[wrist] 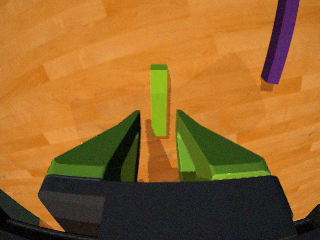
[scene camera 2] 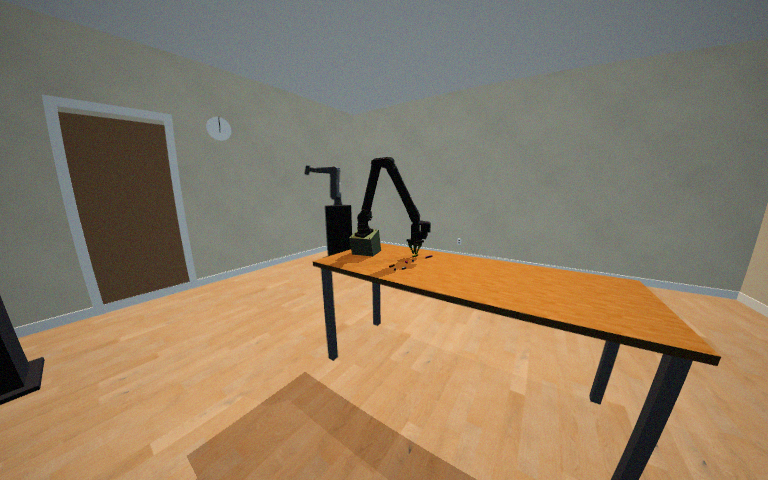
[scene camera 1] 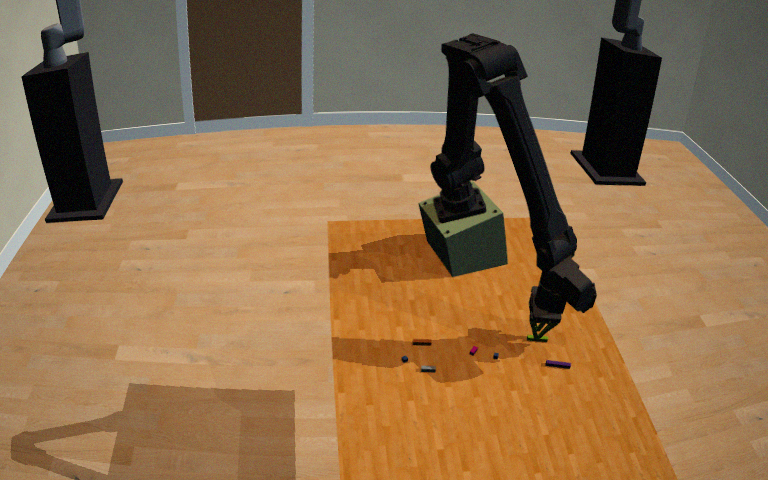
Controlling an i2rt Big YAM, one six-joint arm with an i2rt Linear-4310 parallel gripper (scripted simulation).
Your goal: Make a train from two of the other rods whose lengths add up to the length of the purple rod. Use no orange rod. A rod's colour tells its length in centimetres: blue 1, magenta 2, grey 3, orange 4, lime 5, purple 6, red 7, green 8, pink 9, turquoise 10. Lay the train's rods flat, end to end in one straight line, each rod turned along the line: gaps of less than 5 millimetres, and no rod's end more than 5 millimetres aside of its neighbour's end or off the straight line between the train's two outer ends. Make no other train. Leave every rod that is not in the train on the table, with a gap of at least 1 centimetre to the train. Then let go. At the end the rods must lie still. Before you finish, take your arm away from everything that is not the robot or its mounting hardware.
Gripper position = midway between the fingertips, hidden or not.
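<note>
Scene camera 1 shows my gripper [scene camera 1: 536, 334]. Visible in the wrist view: the gripper [wrist: 158, 118], together with a lime rod [wrist: 158, 72].
</note>
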